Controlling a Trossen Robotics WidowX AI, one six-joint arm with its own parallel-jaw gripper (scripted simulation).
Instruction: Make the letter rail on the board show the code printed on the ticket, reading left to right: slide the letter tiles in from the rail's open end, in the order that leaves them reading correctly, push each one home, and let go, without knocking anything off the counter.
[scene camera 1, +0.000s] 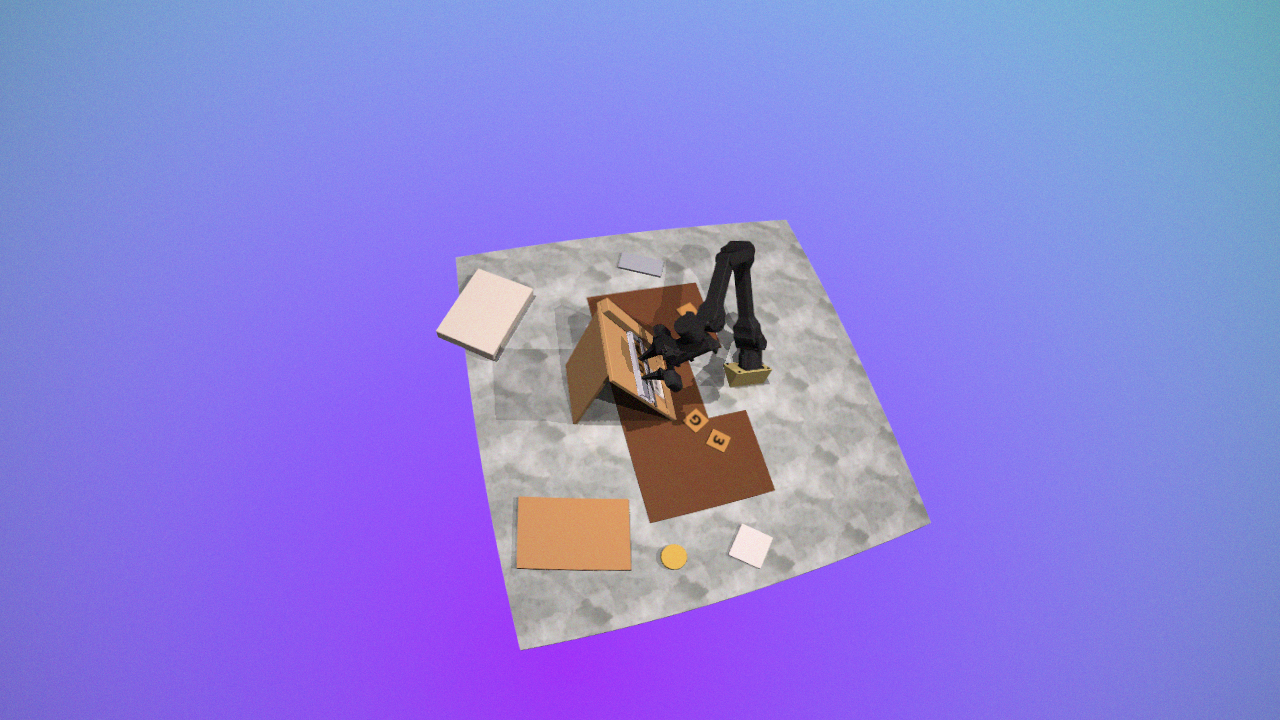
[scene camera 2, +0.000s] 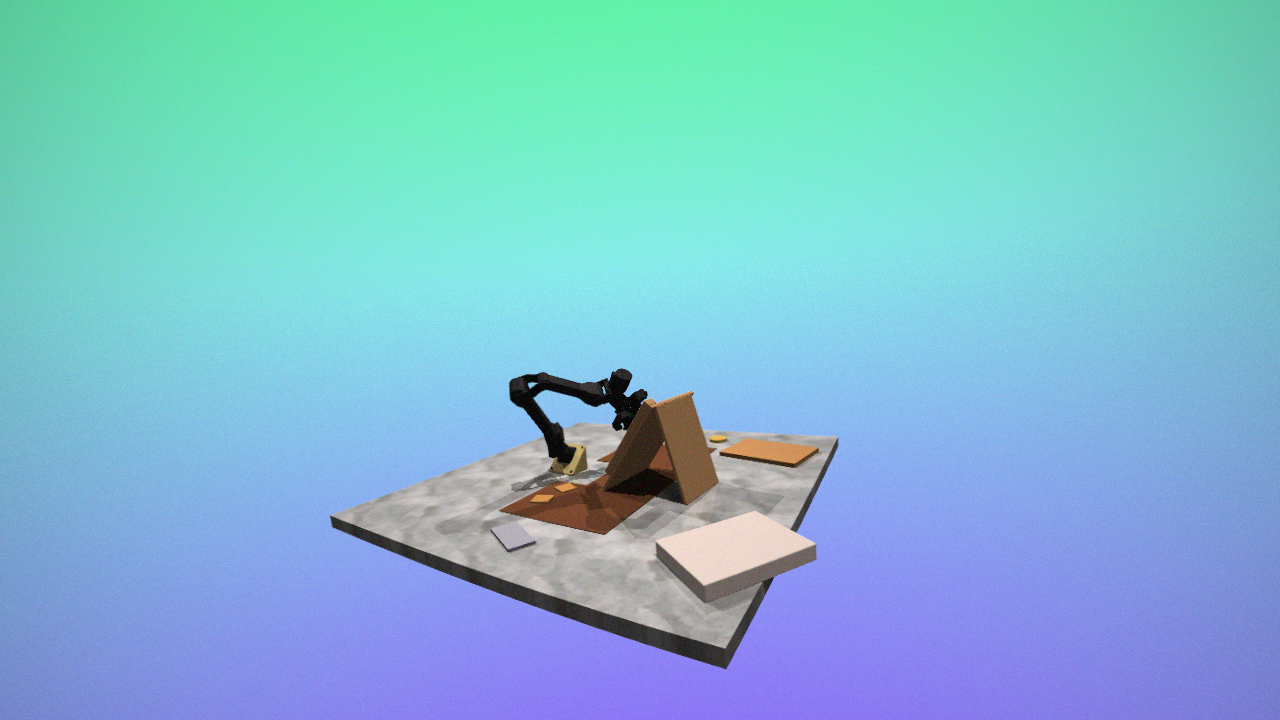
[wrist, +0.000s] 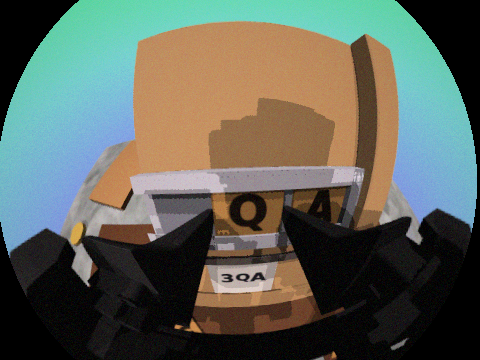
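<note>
A brown mat (scene camera 2: 587, 508) is here, and so is a tan tent-shaped board (scene camera 2: 675, 421). There is a white square (scene camera 1: 750, 545) too, though scene camera 2 does not show it, since it is hidden by the tan tent-shaped board, and the wrist view misses the square as well, hidden there by my gripper. I see a pale box (scene camera 2: 719, 559), which appears again in the other view (scene camera 1: 486, 311). An orange panel (scene camera 1: 574, 534) is visible to me as well, both from scene camera 2 (scene camera 2: 755, 450) and from the wrist (wrist: 114, 189). As for my gripper (scene camera 1: 640, 369), I find it again in scene camera 2 (scene camera 2: 652, 432) and in the wrist view (wrist: 247, 212).
</note>
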